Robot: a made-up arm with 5 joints.
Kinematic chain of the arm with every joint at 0, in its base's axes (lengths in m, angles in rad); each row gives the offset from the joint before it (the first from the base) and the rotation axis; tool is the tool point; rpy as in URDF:
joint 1: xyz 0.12 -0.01 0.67 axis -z
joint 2: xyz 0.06 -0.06 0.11 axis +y
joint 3: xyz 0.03 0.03 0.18 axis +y
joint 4: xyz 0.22 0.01 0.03 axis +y
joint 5: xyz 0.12 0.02 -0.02 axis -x
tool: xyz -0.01 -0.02 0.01 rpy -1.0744 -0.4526 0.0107
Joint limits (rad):
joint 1: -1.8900..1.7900
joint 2: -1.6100..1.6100
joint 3: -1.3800..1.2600
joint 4: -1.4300..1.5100
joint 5: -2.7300..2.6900
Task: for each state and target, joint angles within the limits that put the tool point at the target. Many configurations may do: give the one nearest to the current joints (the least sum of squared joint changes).
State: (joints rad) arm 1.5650 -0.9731 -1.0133 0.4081 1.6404
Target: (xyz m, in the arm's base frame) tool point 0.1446 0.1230 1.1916
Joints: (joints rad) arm 1.6634 -1.0942 -0.7725 0.6993 1.6837
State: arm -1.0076 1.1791 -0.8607 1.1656 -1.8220
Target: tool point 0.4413 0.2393 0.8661
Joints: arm -0.6719 0.6962 -0.9529 1.4386 -1.8137
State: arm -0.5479 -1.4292 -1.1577 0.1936 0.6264
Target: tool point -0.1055 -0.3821 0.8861
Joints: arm -1.0009 -1.6100 -1.2838 0.3063 0.5973
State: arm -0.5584 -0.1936 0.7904 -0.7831 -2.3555
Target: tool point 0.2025 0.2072 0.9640
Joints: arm -1.1697 -1.1229 1.1772 -0.9544 -2.4414
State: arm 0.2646 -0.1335 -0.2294 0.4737 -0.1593
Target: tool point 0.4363 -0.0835 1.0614
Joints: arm 0.1623 -0.3103 -0.1597 0.5793 -0.1742
